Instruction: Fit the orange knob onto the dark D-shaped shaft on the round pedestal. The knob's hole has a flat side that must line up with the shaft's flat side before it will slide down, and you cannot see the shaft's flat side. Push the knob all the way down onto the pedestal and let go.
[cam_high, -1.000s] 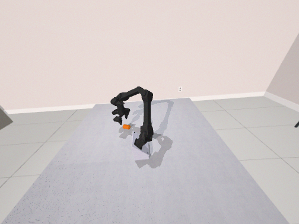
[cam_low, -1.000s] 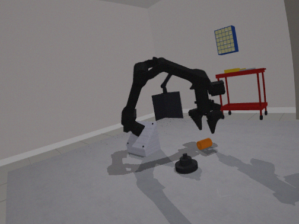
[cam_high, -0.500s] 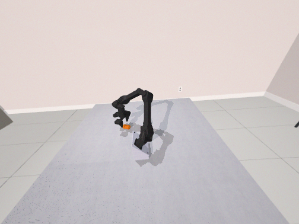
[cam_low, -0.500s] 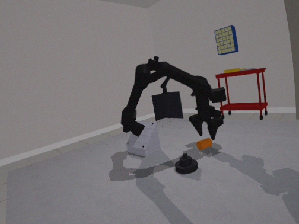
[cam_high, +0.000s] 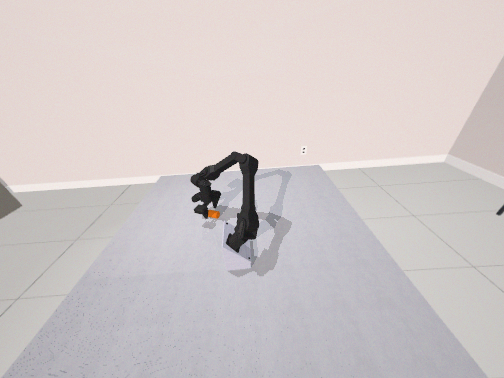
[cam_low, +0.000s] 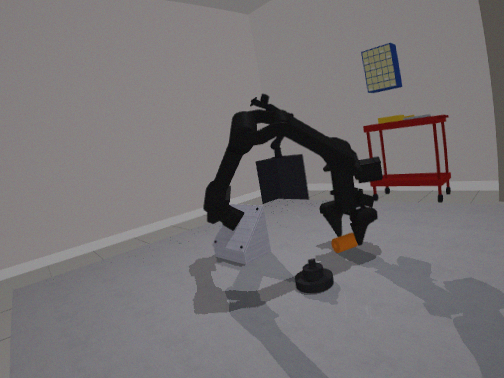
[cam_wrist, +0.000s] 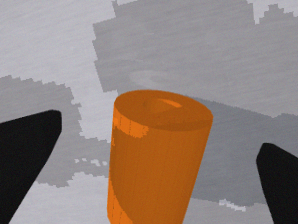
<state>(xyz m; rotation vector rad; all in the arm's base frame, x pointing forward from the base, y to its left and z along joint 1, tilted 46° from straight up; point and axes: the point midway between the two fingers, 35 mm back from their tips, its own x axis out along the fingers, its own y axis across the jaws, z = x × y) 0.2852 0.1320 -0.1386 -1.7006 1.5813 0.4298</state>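
My gripper tip is 2 cm to the left of the orange knob and 1 cm past it. The rest, counted from my gripper tip: dark round pedestal: 21 cm to the right, 6 cm ahead, 1 cm above.
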